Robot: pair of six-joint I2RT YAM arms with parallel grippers.
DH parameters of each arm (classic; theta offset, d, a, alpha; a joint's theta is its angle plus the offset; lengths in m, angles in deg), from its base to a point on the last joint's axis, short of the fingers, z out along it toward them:
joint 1: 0 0.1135 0.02 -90
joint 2: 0 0 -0.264 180
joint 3: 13.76 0 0.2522 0
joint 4: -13.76 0 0.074 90
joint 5: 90 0 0 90
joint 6: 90 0.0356 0 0
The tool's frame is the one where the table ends.
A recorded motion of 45 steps. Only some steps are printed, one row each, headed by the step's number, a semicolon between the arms.
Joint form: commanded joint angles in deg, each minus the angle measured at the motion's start. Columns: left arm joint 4, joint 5, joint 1, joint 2, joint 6, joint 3; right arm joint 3, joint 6, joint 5, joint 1, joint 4, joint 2.
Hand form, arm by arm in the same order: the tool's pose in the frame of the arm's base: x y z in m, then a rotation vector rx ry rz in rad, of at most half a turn. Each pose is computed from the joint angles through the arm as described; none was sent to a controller.
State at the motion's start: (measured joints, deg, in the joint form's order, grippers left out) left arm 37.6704 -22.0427 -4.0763 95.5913 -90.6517 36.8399; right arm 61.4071 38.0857 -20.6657 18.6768 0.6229 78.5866
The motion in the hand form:
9: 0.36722 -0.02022 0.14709 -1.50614 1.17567 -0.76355; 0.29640 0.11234 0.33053 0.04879 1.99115 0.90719
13: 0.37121 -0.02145 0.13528 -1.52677 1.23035 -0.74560; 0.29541 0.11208 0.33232 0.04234 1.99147 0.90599
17: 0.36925 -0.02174 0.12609 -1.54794 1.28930 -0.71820; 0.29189 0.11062 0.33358 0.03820 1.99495 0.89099
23: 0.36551 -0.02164 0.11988 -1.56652 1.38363 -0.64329; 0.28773 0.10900 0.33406 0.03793 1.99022 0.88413
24: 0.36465 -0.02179 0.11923 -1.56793 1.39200 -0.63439; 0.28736 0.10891 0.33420 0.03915 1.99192 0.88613
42: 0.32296 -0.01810 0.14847 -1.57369 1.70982 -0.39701; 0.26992 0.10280 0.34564 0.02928 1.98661 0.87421
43: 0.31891 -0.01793 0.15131 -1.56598 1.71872 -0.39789; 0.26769 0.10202 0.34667 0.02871 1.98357 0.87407
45: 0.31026 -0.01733 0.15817 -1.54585 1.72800 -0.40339; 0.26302 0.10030 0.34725 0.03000 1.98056 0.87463
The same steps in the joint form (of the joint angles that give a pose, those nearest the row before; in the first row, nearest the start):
9: 7.15 -2.83 -1.41 11.45 -0.36 8.35; 0.95 -3.82 3.04 0.13 -4.40 -1.16
13: 5.39 -1.55 -1.43 13.60 -0.48 9.32; 1.19 -4.10 2.91 0.13 -4.92 -1.39
17: 2.99 -0.39 -1.40 14.27 -0.35 9.14; 1.00 -4.73 3.34 0.13 -5.88 -2.21
23: -2.79 0.31 -1.38 13.84 1.17 9.35; 0.26 -4.93 3.66 0.13 -5.98 -3.25
24: -3.30 0.25 -1.42 13.75 1.33 9.27; 0.27 -4.83 3.59 0.13 -6.14 -3.32
42: -30.90 3.00 -1.19 -0.07 8.23 7.67; -0.05 -5.55 3.86 0.13 -9.75 -7.41
43: -31.55 3.27 -1.20 -1.35 8.69 7.05; -0.23 -5.57 3.89 0.13 -9.94 -7.95
45: -32.51 3.65 -1.19 -4.27 9.68 5.67; -0.90 -5.50 3.93 0.11 -10.24 -9.09

